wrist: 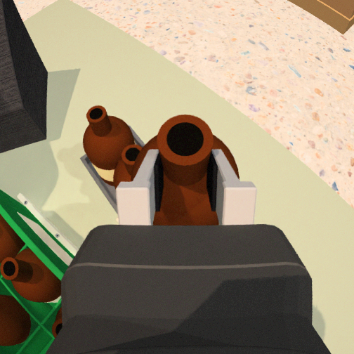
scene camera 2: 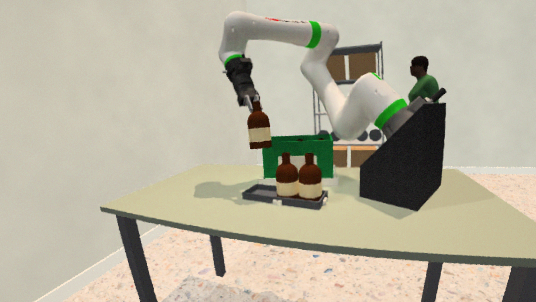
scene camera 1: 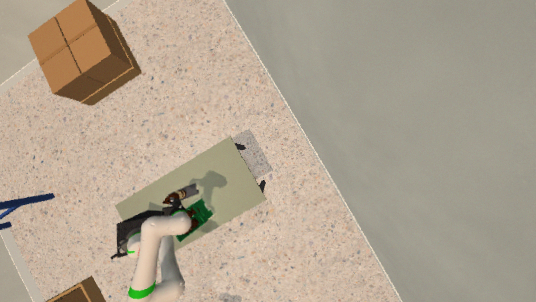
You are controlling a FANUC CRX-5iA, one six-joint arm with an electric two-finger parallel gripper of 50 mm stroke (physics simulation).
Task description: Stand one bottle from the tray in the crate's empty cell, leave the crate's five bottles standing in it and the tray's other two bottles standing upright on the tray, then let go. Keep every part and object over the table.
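Frame: origin at the arm's base, x ahead, y left, z up, level; millimetres.
Where they show: gripper, fingertip midpoint: (scene camera 2: 256, 111) (scene camera 1: 171, 199); arm's base at its link origin: (scene camera 2: 407, 131) (scene camera 1: 137, 236).
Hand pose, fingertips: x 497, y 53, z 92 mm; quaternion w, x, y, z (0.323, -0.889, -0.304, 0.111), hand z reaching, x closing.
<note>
Things, the pixels of their centre, and the offset from my fingertips. "pt": a spot on its surface instead. Level surfaces: height alone.
- brown bottle at the middle of its body: (scene camera 2: 258, 124) (scene camera 1: 174, 197) dx -5, dy +7, dz -46 mm
- dark tray at a spot on its surface: (scene camera 2: 260, 193) pt dx +12, dy -9, dz -295 mm
- green crate at the middle of its body: (scene camera 2: 299, 158) (scene camera 1: 191, 219) dx -112, dy -208, dz -212 mm
- table at its surface level: dz -299 mm
My gripper (scene camera 2: 253, 102) (wrist: 184, 168) is shut on the neck of a brown bottle (scene camera 2: 259, 126) (wrist: 185, 200) with a cream label. The bottle hangs nearly upright, well above the table and the free left end of the dark tray (scene camera 2: 260, 193) in scene camera 2. Two other brown bottles (scene camera 2: 286, 175) (scene camera 2: 310, 176) stand upright at the tray's right end; they also show partly behind the held bottle in the wrist view. The green crate (scene camera 2: 325, 155) (scene camera 1: 202, 212) stands behind the tray, with brown bottles (wrist: 37, 280) inside. Its empty cell cannot be made out.
The black robot pedestal (scene camera 2: 400, 160) stands on the table (scene camera 2: 225, 225) to the right of the crate and tray in scene camera 2. The crate's upper wall rises between the tray side and its cells. A shelf rack (scene camera 2: 356, 50) stands behind, with a person (scene camera 2: 425, 85) beside it.
</note>
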